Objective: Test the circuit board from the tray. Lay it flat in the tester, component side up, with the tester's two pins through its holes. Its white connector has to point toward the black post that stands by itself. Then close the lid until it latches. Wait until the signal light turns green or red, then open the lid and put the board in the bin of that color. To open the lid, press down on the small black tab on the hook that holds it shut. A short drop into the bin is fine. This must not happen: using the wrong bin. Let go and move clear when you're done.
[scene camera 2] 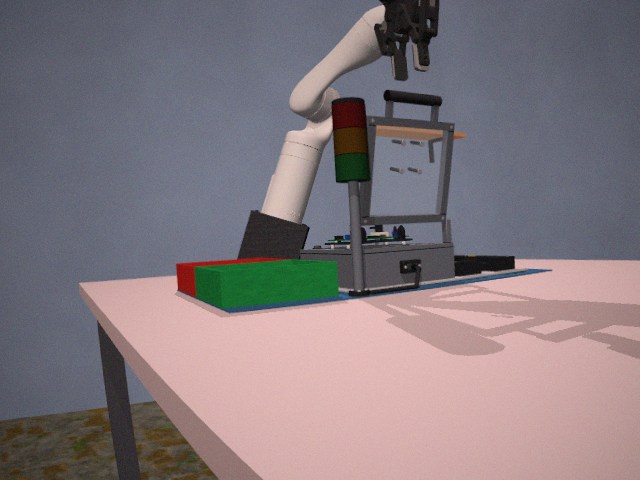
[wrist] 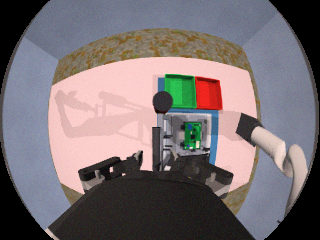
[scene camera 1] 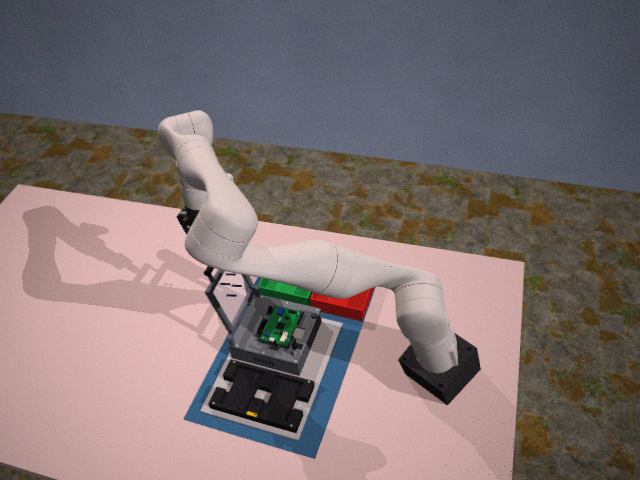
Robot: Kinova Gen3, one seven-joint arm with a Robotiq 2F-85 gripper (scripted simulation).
I see my gripper [scene camera 2: 411, 75], a green circuit board [scene camera 1: 282, 322], a green bin [scene camera 2: 233, 285], a red bin [scene camera 1: 355, 307] and a tester lid [scene camera 1: 230, 310].
The green bin is seen too in the wrist view [wrist: 182, 88] and in scene camera 1 [scene camera 1: 270, 288]. The red bin also shows in scene camera 2 [scene camera 2: 185, 274] and in the wrist view [wrist: 208, 91]. My gripper shows as well in the wrist view [wrist: 156, 156].
